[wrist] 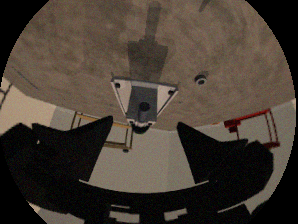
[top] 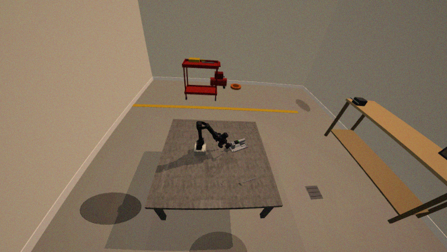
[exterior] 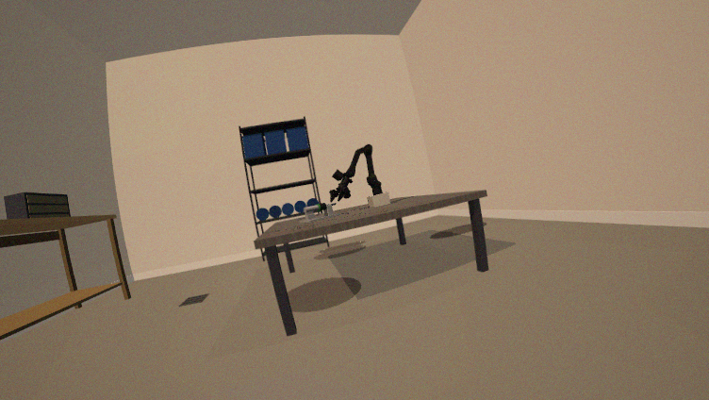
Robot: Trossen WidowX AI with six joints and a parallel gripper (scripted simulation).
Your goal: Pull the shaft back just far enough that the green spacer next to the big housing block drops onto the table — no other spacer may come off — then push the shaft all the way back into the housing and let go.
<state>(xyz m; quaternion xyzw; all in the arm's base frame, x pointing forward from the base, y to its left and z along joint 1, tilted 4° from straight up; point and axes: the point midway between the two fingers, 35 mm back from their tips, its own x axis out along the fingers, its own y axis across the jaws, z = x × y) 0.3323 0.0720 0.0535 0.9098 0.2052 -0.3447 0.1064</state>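
Right now my gripper tip is 100 mm short of the shaft, 40 mm to the right of it and 20 mm above it. The rest, counted from my gripper tip: small grey object 90 mm to the left, 90 mm below, 60 mm behind; then green spacer 120 mm ahead, 50 mm to the left, 20 mm below.
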